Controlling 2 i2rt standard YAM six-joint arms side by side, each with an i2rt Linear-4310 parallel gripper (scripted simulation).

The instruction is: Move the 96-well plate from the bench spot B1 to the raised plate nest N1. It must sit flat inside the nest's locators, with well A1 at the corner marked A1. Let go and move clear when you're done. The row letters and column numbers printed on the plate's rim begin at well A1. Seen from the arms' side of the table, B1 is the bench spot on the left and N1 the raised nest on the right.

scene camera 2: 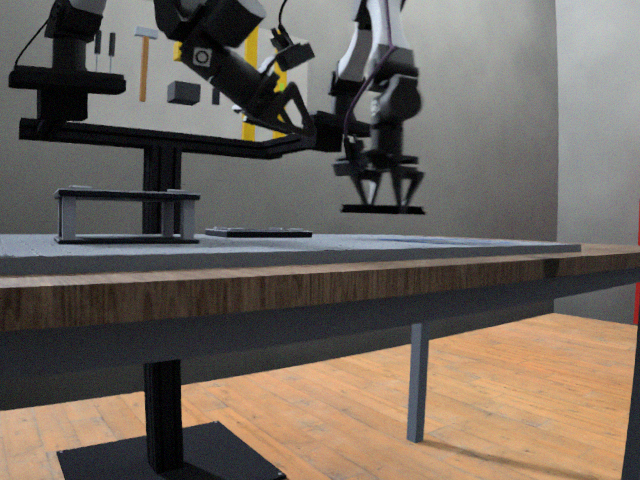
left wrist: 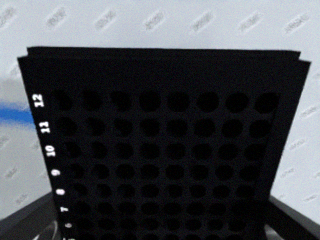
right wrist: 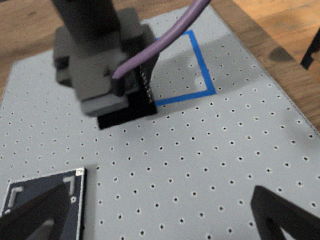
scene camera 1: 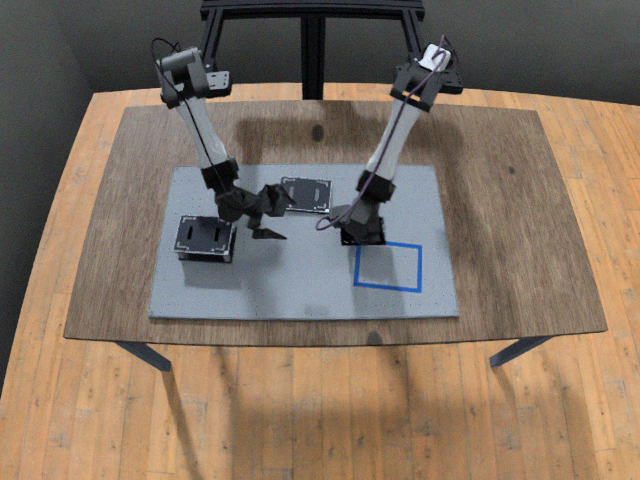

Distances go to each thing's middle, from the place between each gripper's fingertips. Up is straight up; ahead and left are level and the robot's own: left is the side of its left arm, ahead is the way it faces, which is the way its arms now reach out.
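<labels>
I find the low dark fixture [scene camera 1: 304, 191] 50 mm below my left hand, 160 mm behind it and 160 mm to the right of it. The black 96-well plate [left wrist: 161, 139] is right at my left hand.
As for my right hand [scene camera 2: 302, 132], the black 96-well plate is 11 cm below it, 2 cm behind it and 21 cm to the left of it. The low dark fixture, counted from my right hand as well, is 16 cm below, 18 cm behind and 5 cm to the left.
</labels>
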